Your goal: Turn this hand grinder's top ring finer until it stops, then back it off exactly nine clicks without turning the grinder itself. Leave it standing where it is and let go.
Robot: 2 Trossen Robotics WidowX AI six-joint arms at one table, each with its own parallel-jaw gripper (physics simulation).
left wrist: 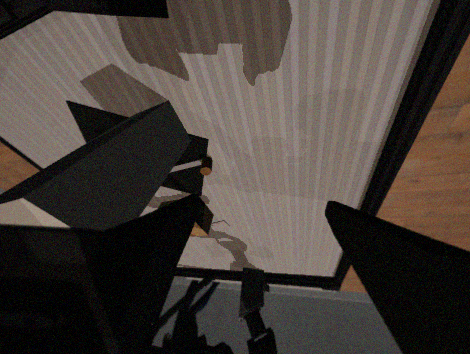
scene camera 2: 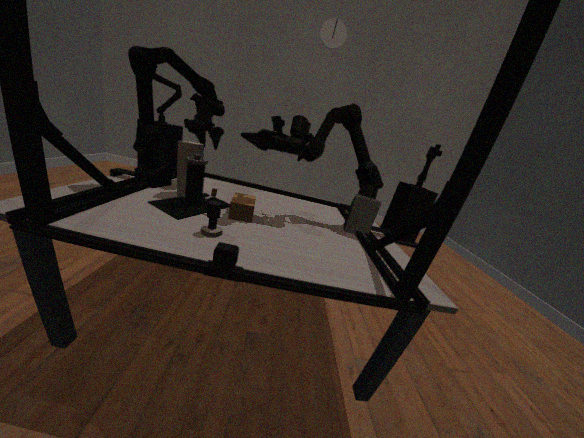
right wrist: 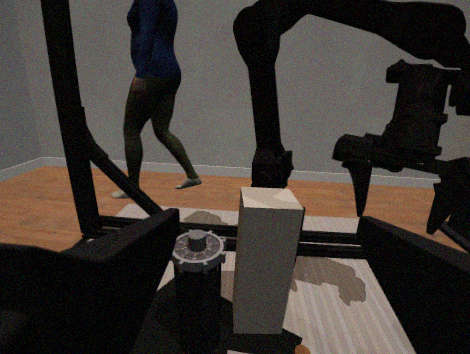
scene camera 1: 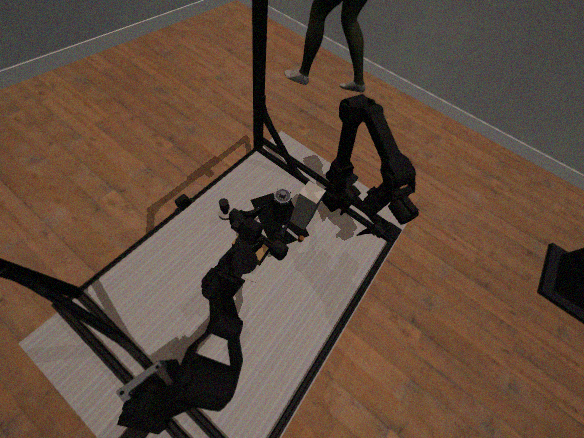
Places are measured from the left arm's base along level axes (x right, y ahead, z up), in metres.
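Pixels of known places: left gripper, fingertip midpoint: [left wrist: 261, 203] [scene camera 2: 210, 148] [scene camera 1: 348, 225]; right gripper, fingertip midpoint: [scene camera 2: 243, 134] [right wrist: 268, 221] [scene camera 1: 276, 214]; left arm's base at its link origin: [scene camera 2: 153, 166] [scene camera 1: 338, 190]; right arm's base at its link origin: [left wrist: 251, 312] [scene camera 2: 366, 201] [scene camera 1: 149, 392].
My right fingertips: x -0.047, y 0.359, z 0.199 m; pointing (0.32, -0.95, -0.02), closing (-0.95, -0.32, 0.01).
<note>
Ahead of a thing's pixels: the offset from my right fingertips to its middle. "*": to the spot under its first point.
The black hand grinder {dz -0.181, dx +0.099, dy -0.102 m} [scene camera 1: 278, 212] [scene camera 2: 194, 184] [right wrist: 198, 300] stands upright on a black mat {dz -0.270, dx +0.096, dy -0.102 m} [scene camera 2: 170, 208]. Its grey notched top ring {* dz -0.096, dx +0.093, dy -0.095 m} [scene camera 1: 282, 195] [right wrist: 210, 253] faces up. My right gripper [scene camera 2: 243, 135] [right wrist: 268, 221] is open and empty; in scene camera 2 its tips are higher than the grinder and to its right. In the right wrist view the grinder shows beside the finger at the left. My left gripper [scene camera 2: 209, 142] [left wrist: 261, 203] [right wrist: 393, 225] is open and empty, raised above the table away from the ring. The right arm hides part of the grinder's surroundings in scene camera 1.
A tall grey box {dz -0.169, dx +0.039, dy -0.178 m} [scene camera 1: 306, 211] [scene camera 2: 183, 172] [left wrist: 115, 170] [right wrist: 265, 270] stands close beside the grinder. A round wooden knob {dz -0.252, dx -0.035, dy -0.115 m} [scene camera 1: 301, 238] [left wrist: 206, 170] lies low near it. A tamper-like object {dz -0.226, dx +0.222, dy +0.073 m} [scene camera 1: 224, 205] [scene camera 2: 214, 216] and a tan block {dz -0.241, dx +0.036, dy +0.062 m} [scene camera 2: 242, 207] stand nearby. Black frame posts rise at the table edges.
</note>
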